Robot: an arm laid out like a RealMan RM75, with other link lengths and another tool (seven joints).
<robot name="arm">
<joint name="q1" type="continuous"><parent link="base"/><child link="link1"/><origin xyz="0 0 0.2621" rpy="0 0 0"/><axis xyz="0 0 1"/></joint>
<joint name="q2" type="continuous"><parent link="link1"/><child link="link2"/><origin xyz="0 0 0" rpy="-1.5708 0 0"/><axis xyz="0 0 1"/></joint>
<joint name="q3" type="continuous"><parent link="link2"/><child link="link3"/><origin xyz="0 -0.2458 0" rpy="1.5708 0 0"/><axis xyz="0 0 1"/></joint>
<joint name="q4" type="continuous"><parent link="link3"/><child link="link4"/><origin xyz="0 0 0" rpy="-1.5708 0 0"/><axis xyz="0 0 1"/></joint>
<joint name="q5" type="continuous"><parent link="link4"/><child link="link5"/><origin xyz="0 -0.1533 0" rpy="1.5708 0 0"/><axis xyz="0 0 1"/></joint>
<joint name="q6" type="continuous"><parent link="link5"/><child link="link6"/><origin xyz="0 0 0" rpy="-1.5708 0 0"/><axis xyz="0 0 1"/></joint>
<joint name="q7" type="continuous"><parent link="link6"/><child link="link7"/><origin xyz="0 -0.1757 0" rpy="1.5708 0 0"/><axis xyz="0 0 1"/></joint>
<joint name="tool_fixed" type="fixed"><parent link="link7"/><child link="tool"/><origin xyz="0.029 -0.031 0.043" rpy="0 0.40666 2.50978"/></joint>
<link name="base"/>
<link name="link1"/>
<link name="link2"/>
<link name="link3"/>
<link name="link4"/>
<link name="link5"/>
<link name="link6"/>
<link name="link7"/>
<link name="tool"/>
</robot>
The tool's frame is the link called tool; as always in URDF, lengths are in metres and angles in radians. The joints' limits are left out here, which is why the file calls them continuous.
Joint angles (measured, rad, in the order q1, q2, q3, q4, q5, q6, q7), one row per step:
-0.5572, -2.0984, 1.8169, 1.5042, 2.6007, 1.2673, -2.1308
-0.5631, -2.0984, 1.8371, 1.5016, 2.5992, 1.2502, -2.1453
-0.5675, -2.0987, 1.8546, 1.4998, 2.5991, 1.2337, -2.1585
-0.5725, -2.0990, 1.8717, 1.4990, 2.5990, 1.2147, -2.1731
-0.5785, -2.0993, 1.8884, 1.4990, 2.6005, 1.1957, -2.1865
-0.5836, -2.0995, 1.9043, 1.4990, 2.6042, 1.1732, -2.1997
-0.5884, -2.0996, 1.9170, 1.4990, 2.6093, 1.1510, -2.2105
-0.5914, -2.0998, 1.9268, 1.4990, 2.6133, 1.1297, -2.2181
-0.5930, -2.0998, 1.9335, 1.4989, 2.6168, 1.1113, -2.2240
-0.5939, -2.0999, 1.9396, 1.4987, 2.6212, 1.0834, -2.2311
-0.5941, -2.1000, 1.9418, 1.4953, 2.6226, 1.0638, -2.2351
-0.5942, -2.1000, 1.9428, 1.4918, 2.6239, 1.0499, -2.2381
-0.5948, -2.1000, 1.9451, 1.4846, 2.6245, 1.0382, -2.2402
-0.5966, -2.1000, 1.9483, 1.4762, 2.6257, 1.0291, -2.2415
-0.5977, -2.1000, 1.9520, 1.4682, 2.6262, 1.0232, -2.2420
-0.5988, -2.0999, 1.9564, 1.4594, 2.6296, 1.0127, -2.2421
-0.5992, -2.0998, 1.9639, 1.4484, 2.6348, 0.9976, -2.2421
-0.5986, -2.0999, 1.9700, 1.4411, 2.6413, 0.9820, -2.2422
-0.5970, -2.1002, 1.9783, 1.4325, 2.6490, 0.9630, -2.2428
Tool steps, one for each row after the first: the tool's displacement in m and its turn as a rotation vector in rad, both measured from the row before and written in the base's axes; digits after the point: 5 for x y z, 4 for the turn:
0.00398, -0.00062, -0.00308, -0.0009, -0.0061, -0.0086
0.00354, -0.00039, -0.00254, 0.0009, -0.0063, -0.0076
0.00444, 0.00004, -0.00225, 0.0032, -0.0092, -0.0087
0.00487, 0.00027, -0.00201, 0.0039, -0.0085, -0.0116
0.00497, 0.00091, -0.00151, 0.0075, -0.0098, -0.0127
0.00477, 0.00148, -0.00082, 0.0095, -0.0095, -0.0133
0.00431, 0.00141, -0.00047, 0.0092, -0.0102, -0.0122
0.00338, 0.00144, -0.00002, 0.0089, -0.0094, -0.0093
0.00484, 0.00260, 0.00069, 0.0151, -0.0164, -0.0118
0.00246, 0.00200, 0.00050, 0.0100, -0.0116, -0.0045
0.00134, 0.00160, 0.00044, 0.0075, -0.0077, -0.0020
-0.00001, 0.00110, -0.00035, 0.0041, -0.0035, 0.0003
-0.00051, 0.00081, -0.00076, 0.0021, 0.0002, -0.0002
-0.00116, 0.00018, -0.00108, -0.0005, 0.0023, 0.0010
-0.00085, 0.00087, -0.00078, 0.0031, 0.0023, -0.0024
-0.00112, 0.00084, -0.00119, 0.0040, 0.0032, -0.0045
-0.00021, 0.00110, -0.00050, 0.0065, 0.0007, -0.0066
-0.00038, 0.00096, -0.00081, 0.0070, 0.0006, -0.0075

